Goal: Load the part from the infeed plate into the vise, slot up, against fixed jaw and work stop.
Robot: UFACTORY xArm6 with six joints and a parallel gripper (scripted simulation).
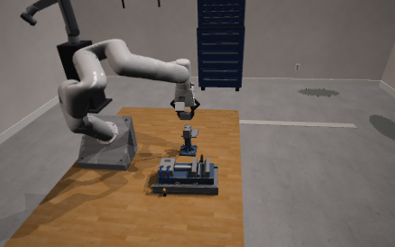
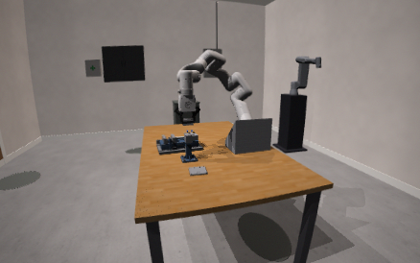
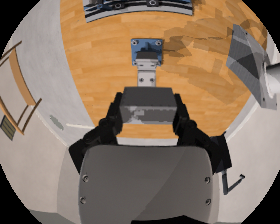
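My gripper is now 1 cm to the right of the part and 1 cm above it. Round my hand: air cylinder 5 cm behind, 23 cm to the right, 17 cm below; air cylinder rod 3 cm ahead, 22 cm to the right, 17 cm below.
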